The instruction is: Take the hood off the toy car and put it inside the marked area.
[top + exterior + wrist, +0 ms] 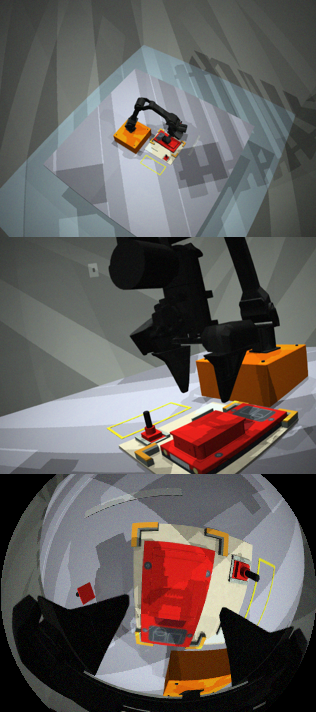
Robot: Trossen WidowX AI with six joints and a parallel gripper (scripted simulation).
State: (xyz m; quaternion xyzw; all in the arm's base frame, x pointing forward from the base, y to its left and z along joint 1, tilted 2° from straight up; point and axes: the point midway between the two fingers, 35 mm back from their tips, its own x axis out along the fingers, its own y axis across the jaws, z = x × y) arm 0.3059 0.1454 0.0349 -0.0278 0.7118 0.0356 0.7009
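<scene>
The hood lies 60 mm below my gripper tip. Round my gripper tip: grey engine block (70 mm below); grey strip (140 mm ahead, 120 mm to the left, 100 mm below).
</scene>
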